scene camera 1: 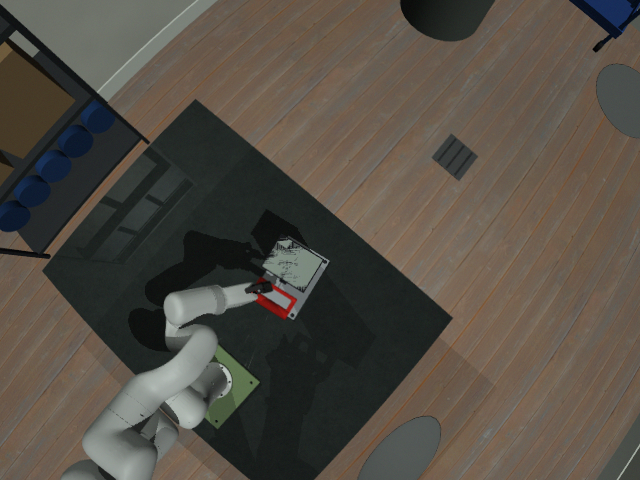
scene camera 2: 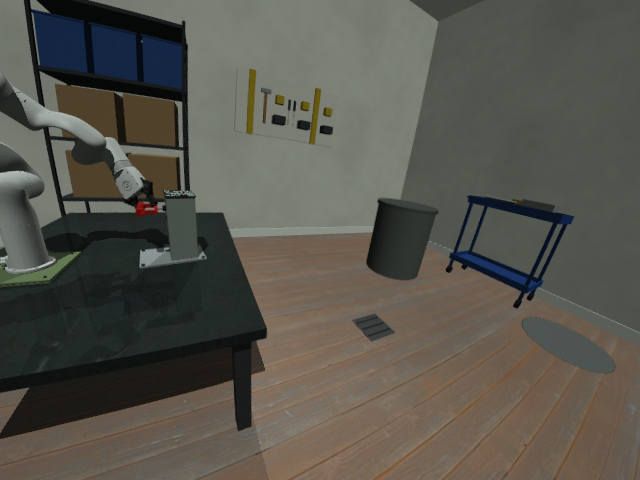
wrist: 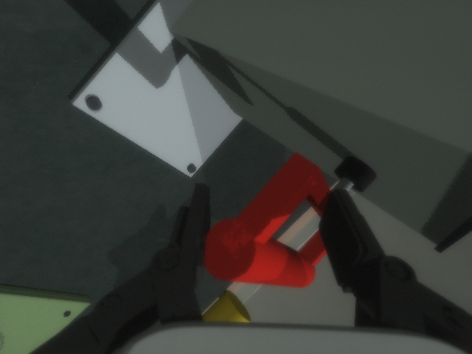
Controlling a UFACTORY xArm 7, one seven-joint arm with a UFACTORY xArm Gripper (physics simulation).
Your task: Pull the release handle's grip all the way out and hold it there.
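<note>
The red release handle (scene camera 1: 273,305) (scene camera 2: 146,208) (wrist: 270,264) sticks out from the side of a tall grey housing (scene camera 1: 299,266) (scene camera 2: 181,227) (wrist: 325,65). In the wrist view, a short stretch of metal rod shows between the handle's frame and the black collar (wrist: 356,172) on the housing. My gripper (scene camera 1: 267,287) (scene camera 2: 144,200) (wrist: 267,205) is at one end of the handle, its fingers partly closed but well apart. The round grip lies between them. The left finger is close to the grip's near end; the right finger hides part of the red frame. Contact cannot be made out.
The housing stands on a light base plate (scene camera 2: 152,257) (wrist: 135,107), bolted on the dark table (scene camera 1: 392,304) (scene camera 2: 217,310). The arm's green mounting plate (scene camera 1: 235,379) (scene camera 2: 64,266) (wrist: 35,320) is nearby. A shelf rack (scene camera 2: 186,118) stands behind the table.
</note>
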